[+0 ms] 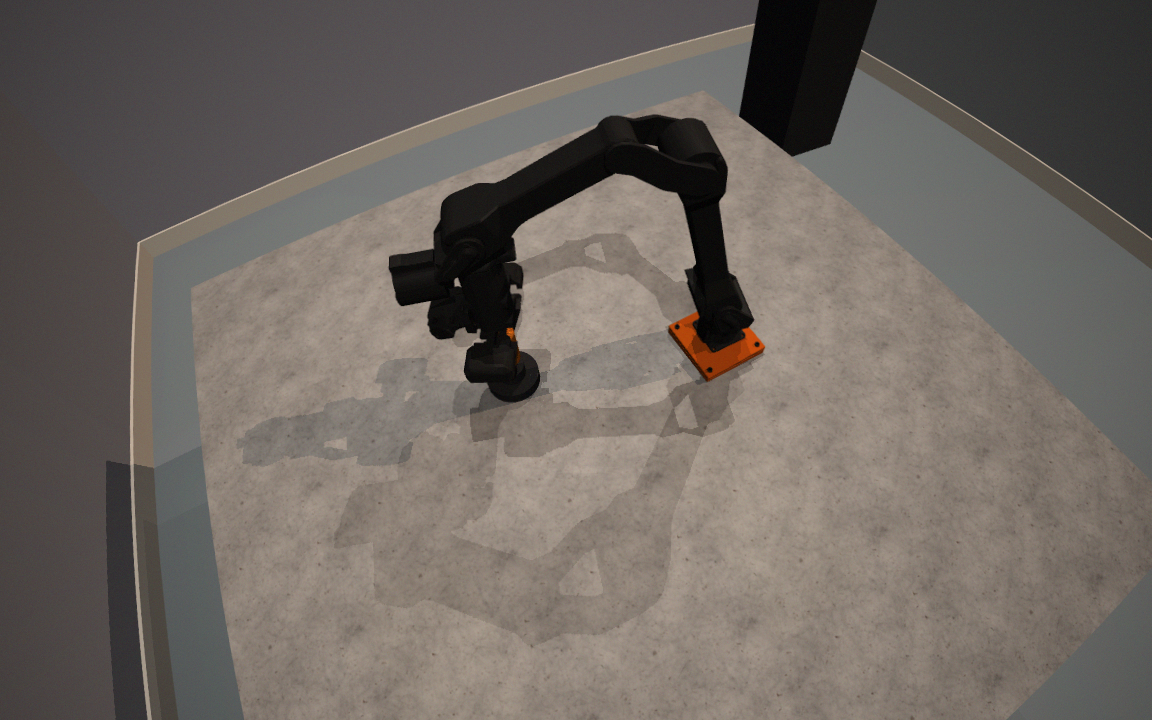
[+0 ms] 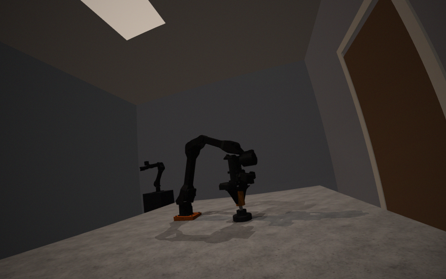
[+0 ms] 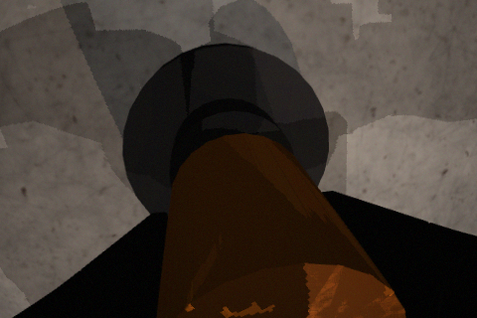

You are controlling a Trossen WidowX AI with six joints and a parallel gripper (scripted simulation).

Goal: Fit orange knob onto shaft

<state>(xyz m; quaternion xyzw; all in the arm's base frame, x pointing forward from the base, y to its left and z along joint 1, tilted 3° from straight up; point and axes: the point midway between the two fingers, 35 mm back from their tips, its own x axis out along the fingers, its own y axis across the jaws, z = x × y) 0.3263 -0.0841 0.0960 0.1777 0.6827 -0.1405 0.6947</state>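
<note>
Right now the orange knob is 3 cm above my gripper tip. The rest, counted from my gripper tip: round black pedestal 4 cm below.
</note>
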